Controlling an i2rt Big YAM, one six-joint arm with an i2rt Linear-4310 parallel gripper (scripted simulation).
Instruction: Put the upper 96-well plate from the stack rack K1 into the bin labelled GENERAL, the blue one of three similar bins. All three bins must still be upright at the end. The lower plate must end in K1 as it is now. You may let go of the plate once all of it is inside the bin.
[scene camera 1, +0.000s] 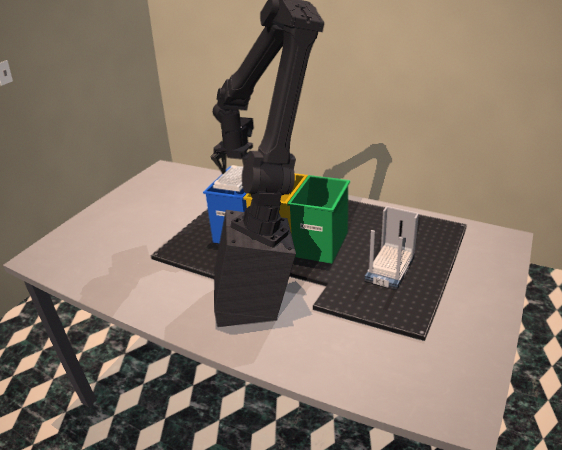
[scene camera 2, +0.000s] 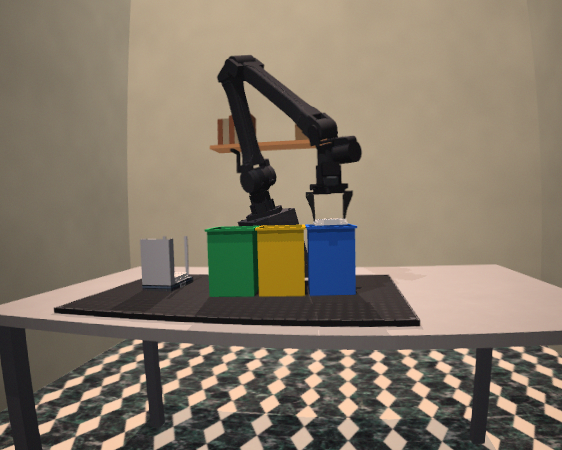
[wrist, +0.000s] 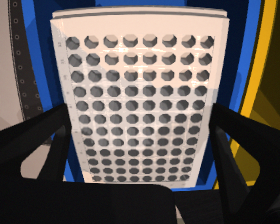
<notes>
The pictures show: the gripper, a blue bin, a green bin and a yellow bin.
The gripper shows as well in the wrist view.
</notes>
